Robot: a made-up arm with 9 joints. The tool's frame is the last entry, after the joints.
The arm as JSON. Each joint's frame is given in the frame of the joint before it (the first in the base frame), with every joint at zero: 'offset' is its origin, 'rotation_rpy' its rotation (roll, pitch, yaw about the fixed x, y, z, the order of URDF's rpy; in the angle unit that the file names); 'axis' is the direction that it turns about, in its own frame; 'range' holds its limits. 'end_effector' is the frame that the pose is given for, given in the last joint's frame.
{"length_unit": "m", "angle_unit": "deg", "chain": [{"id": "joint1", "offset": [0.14, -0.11, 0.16], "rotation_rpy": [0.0, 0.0, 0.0], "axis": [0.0, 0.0, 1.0], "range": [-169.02, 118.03]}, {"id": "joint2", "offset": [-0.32, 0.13, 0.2], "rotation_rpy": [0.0, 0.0, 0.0], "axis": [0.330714, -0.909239, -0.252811], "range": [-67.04, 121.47]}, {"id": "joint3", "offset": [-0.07, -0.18, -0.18], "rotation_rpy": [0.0, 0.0, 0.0], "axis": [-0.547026, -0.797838, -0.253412], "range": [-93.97, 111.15]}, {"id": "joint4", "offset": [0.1, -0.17, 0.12], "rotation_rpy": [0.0, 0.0, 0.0], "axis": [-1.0, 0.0, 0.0], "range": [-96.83, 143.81]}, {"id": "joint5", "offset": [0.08, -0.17, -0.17], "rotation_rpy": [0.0, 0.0, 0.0], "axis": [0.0, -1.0, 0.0], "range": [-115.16, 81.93]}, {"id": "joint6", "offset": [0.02, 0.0, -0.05], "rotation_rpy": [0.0, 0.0, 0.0], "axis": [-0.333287, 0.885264, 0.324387], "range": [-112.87, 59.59]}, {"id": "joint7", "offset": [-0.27, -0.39, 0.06], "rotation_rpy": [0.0, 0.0, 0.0], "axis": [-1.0, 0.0, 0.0], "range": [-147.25, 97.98]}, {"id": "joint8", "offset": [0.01, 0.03, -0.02], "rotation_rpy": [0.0, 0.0, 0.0], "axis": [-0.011, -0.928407, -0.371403], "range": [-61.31, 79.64]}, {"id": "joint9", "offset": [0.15, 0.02, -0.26], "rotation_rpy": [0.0, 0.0, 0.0], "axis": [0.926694, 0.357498, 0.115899], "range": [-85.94, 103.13]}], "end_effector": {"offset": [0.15, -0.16, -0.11], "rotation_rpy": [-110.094, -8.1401, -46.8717]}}
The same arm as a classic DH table. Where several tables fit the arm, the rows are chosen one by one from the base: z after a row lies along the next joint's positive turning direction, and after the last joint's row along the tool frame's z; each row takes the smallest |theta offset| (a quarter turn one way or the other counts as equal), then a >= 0, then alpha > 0; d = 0 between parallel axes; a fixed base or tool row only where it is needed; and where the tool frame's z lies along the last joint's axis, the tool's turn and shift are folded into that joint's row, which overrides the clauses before.
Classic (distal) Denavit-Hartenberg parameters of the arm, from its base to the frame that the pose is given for. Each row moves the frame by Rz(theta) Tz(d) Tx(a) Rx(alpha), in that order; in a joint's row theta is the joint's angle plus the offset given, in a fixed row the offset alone. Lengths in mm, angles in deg.
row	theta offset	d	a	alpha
base (fixed)	-38.16	0	178	0
joint1	58.14	299.5	-256.3	104.64
joint2	-82.55	-163.8	119.8	52.51
joint3	-2.48	331.7	-165.8	56.84
joint4	17.62	-262.1	170	-90
joint5	-44.22	76.3	21.9	152.28
joint6	-47.71	-472.3	-190.5	-70.53
joint7	-1.68	382.4	29.7	-89.37
joint8	-1.56	121.7	244.6	-112.65
joint9	-76.01	269.2	234.7	-32.5
tool (fixed)	-45.81	-34.9	0	0
Joint limits (deg, base to tool): -169.02..118.03 -67.04..121.47 -93.97..111.15 -96.83..143.81 -115.16..81.93 -112.87..59.59 -147.25..97.98 -61.31..79.64 -85.94..103.13

